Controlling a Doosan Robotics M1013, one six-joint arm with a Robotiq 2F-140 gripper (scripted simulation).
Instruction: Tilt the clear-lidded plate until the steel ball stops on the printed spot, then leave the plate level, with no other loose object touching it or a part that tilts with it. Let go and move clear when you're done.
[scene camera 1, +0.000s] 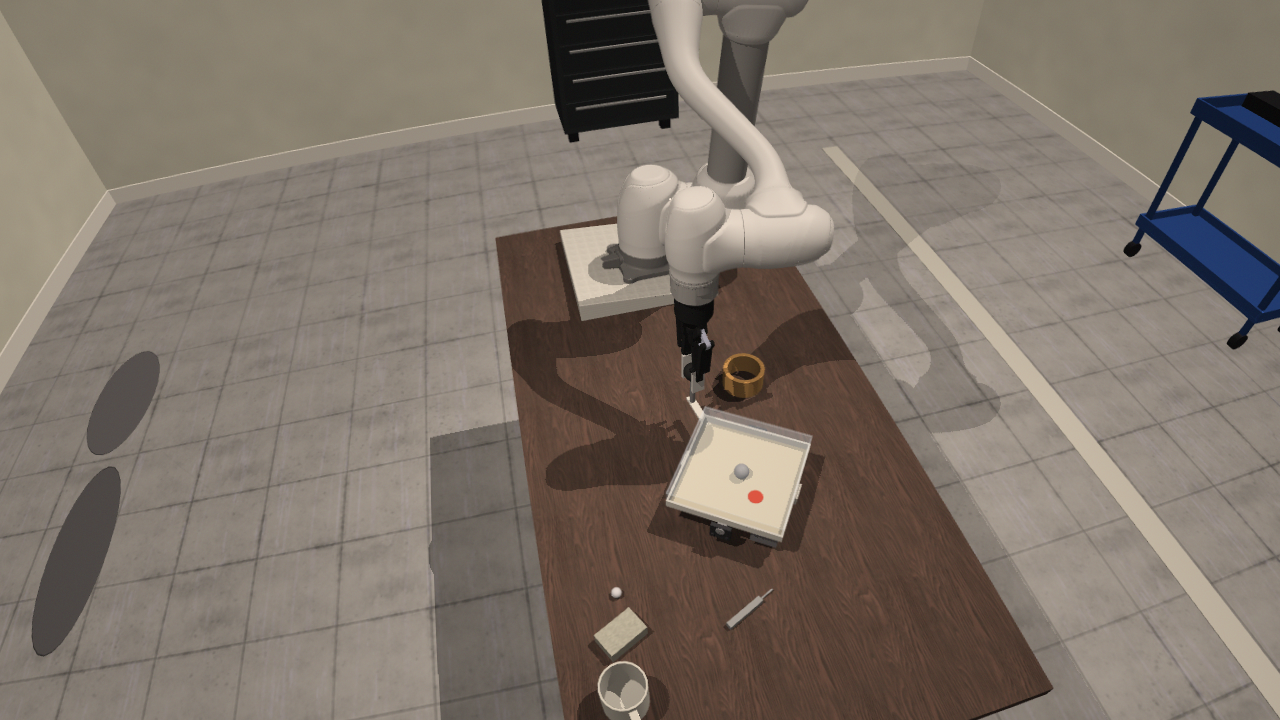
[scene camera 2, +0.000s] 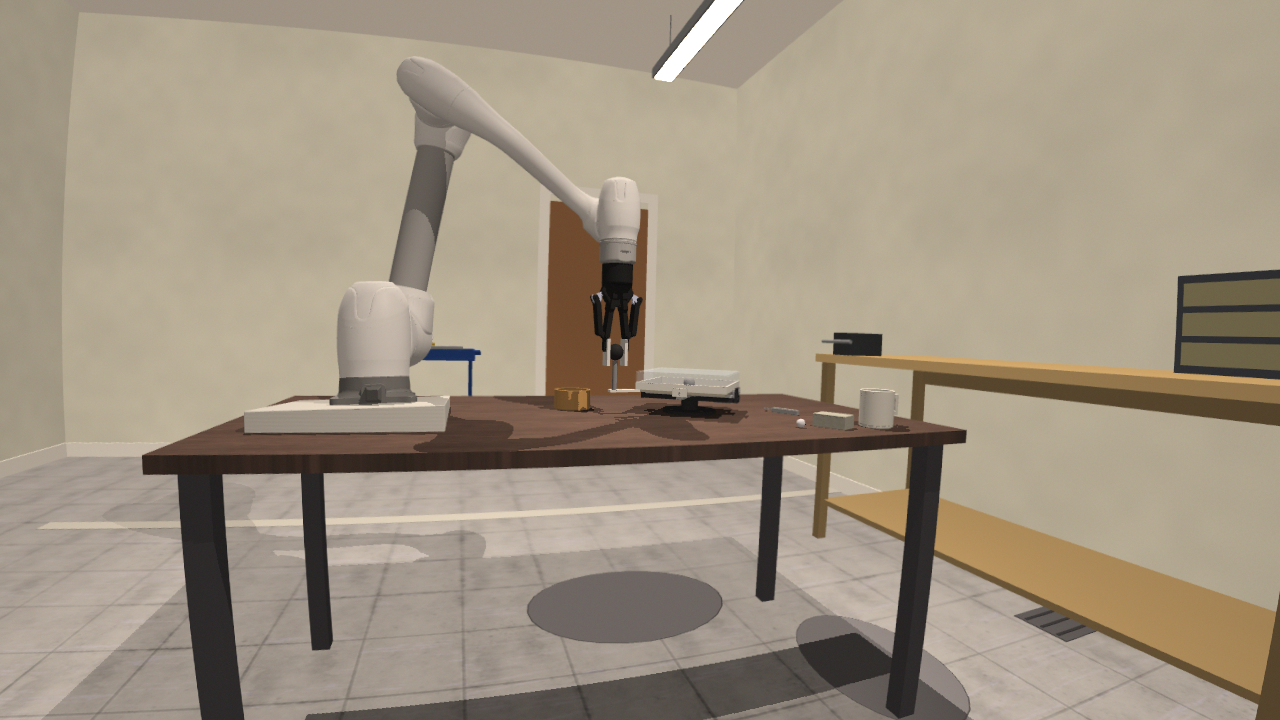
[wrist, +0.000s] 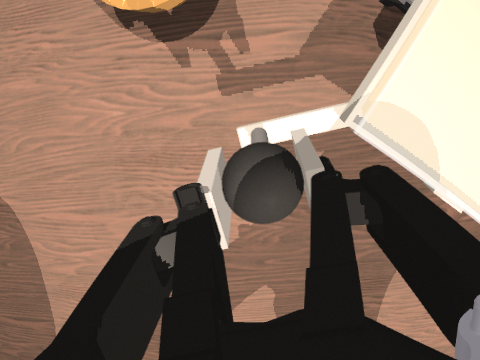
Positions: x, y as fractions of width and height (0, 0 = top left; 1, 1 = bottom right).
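There is a beige block (scene camera 1: 0.48, 0.89) at 123 cm from the lens. I see a clear-lidded plate (scene camera 1: 0.58, 0.66) 131 cm from the lens, and my own gripper (scene camera 1: 0.54, 0.53) is 143 cm from the lens.
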